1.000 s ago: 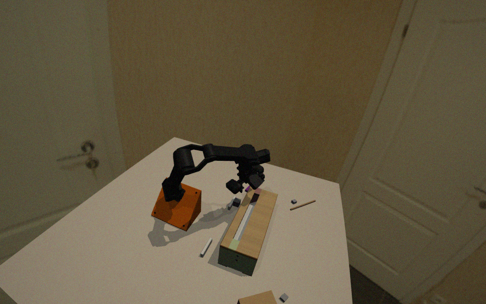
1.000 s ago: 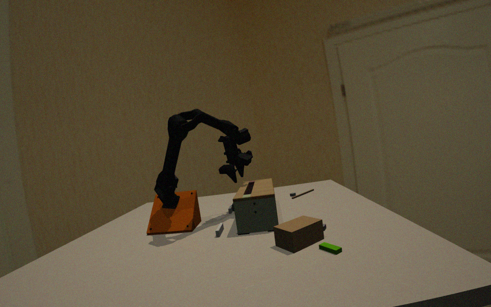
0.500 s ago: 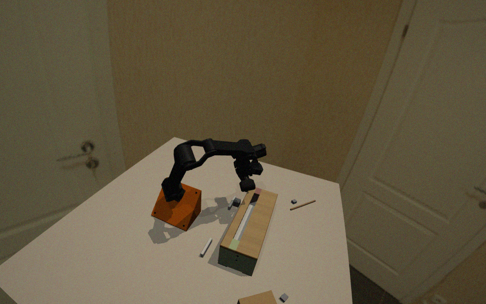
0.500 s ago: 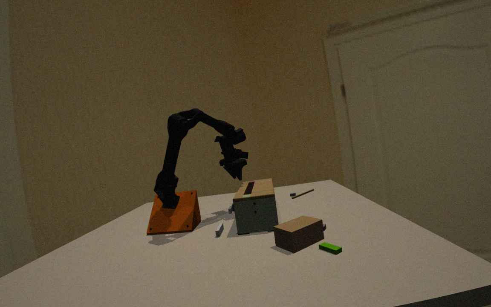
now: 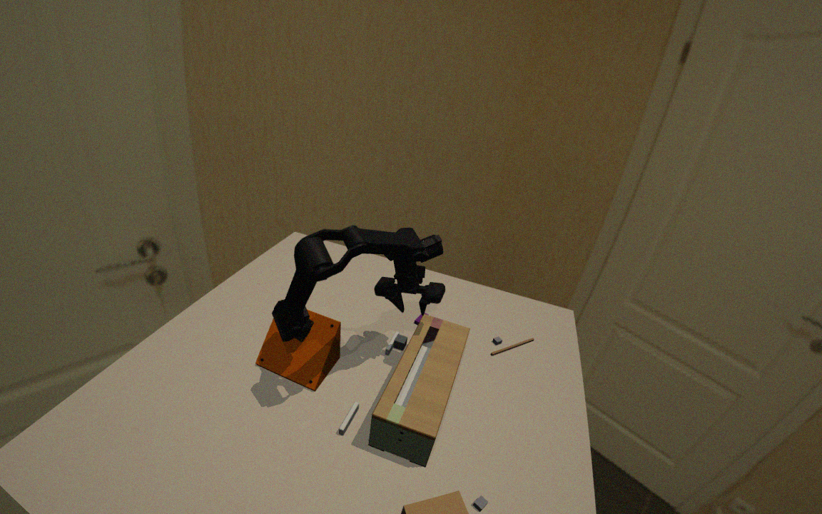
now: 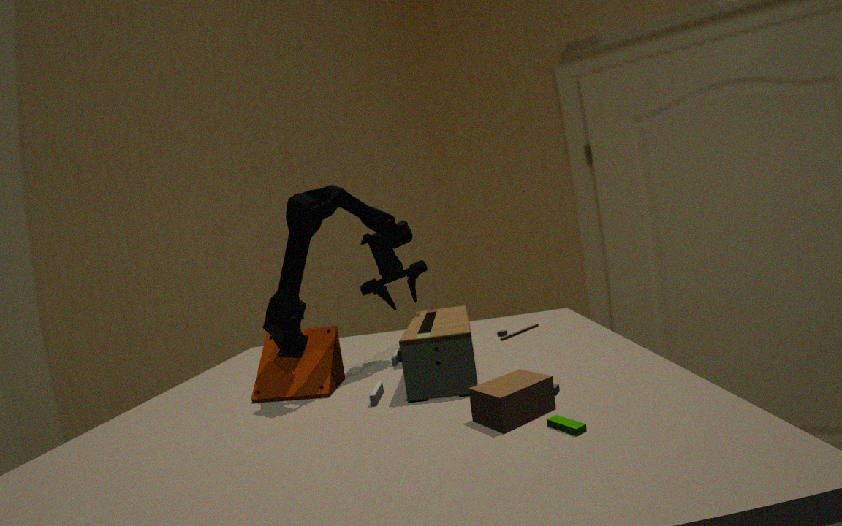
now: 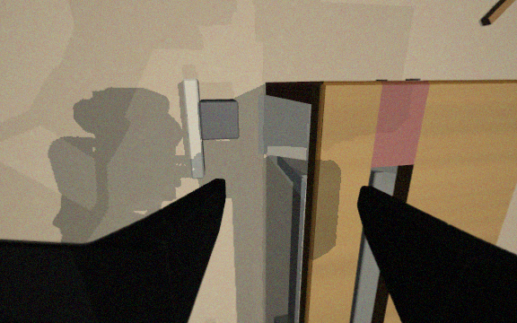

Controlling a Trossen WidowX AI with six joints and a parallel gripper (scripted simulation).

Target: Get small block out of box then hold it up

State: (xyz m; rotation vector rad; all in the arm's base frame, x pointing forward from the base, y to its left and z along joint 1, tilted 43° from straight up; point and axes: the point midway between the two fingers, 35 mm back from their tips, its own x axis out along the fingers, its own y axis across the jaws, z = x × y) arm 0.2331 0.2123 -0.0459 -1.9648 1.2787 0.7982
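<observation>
Right now the grey block is 3 cm behind my gripper tip, 1 cm to the left of it and 14 cm below it. Round my gripper tip: wood-topped box 8 cm ahead, 14 cm to the right, 9 cm below; brown box 28 cm ahead, 43 cm to the right, 13 cm below; brown stick 30 cm ahead, 22 cm to the left, 15 cm below.
</observation>
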